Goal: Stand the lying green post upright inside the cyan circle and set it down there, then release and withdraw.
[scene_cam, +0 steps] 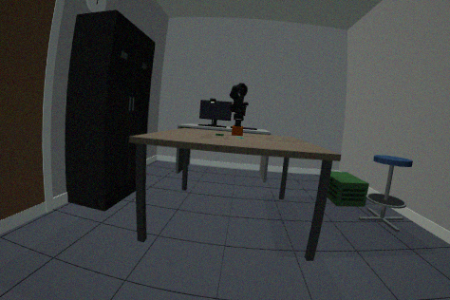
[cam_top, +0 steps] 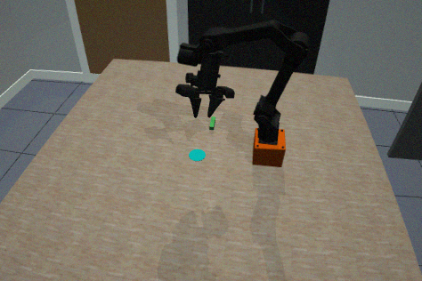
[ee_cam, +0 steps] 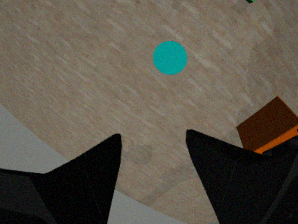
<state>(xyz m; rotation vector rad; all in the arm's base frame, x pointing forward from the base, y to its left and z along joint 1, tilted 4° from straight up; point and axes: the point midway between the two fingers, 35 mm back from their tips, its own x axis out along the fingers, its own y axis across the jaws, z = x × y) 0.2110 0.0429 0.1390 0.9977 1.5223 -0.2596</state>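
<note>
The green post lies 19 cm to the right of my gripper tip, 17 cm below it and 1 cm ahead of it. Round my gripper tip: cyan circle (18 cm below, 2 cm ahead).
</note>
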